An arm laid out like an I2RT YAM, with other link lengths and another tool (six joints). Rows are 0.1 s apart.
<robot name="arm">
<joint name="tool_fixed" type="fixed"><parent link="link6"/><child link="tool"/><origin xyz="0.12 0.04 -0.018" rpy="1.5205 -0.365 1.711"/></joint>
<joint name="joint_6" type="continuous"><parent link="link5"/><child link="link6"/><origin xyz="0.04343 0 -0.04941"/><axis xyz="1 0 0"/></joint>
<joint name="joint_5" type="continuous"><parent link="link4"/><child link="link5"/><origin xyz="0.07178 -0.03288 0.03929"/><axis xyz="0 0 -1"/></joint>
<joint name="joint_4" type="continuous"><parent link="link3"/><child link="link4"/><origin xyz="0.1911 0.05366 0.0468"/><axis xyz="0 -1 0"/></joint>
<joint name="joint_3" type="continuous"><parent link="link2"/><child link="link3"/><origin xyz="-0.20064 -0.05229 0"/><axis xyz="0 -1 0"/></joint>
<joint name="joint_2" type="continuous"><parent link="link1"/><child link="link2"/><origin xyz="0.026 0.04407 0.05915"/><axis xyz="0 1 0"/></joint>
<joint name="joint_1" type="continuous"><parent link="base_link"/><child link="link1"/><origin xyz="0 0 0.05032"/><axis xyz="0 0 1"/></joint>
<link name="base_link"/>
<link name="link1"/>
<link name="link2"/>
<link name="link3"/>
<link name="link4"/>
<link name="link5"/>
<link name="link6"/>
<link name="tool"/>
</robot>
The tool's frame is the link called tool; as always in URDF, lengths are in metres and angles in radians. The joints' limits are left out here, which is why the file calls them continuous.
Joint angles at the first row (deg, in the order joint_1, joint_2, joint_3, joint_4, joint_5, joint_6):
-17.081, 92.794, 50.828, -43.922, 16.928, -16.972
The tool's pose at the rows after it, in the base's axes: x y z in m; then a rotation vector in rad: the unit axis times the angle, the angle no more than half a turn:
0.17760 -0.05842 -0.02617 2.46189 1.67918 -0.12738
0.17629 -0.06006 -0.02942 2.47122 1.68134 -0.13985
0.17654 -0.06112 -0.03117 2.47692 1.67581 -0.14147
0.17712 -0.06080 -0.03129 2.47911 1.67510 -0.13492
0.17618 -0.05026 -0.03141 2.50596 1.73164 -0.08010
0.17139 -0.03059 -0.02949 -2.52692 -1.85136 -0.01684
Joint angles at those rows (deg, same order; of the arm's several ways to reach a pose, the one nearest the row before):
-17.105, 93.841, 50.828, -43.420, 16.972, -17.017
-17.650, 94.937, 50.829, -42.915, 16.972, -17.388
-17.956, 95.482, 50.829, -42.457, 16.950, -17.388
-18.021, 95.482, 50.828, -42.348, 16.710, -17.387
-18.022, 95.484, 50.829, -43.199, 13.169, -18.480
-18.000, 95.481, 50.827, -45.342, 6.699, -21.563

